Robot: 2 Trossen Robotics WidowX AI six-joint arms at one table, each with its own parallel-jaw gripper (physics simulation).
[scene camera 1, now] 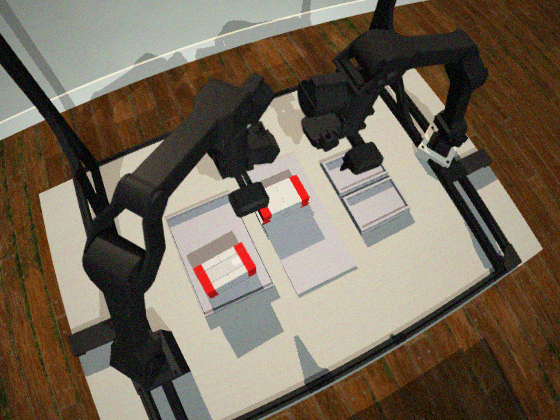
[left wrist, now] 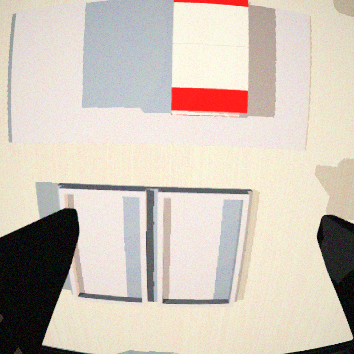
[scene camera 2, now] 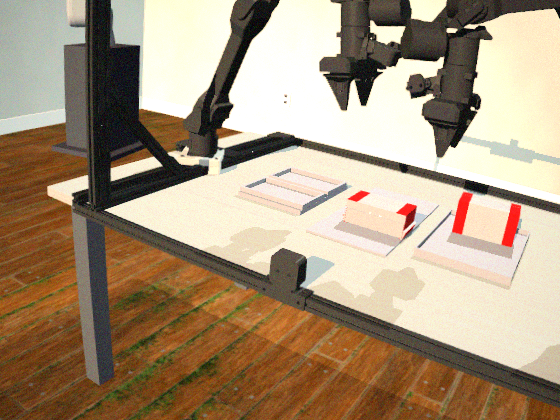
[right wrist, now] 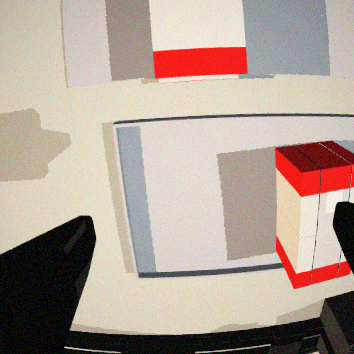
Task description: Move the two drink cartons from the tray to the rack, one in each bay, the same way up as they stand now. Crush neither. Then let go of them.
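Note:
One white carton with red end bands lies in the shallow tray. The other white and red carton lies on the flat pad. The two-bay rack holds no carton. My left gripper is open and empty above the rack. My right gripper is open and empty above the table, near the tray; one fingertip overlaps the tray carton in the right wrist view.
The pad lies between the tray and the rack. The two forearms and wrists are close together above the table. Black frame rails run along the table edges, with a dark block on one rail.

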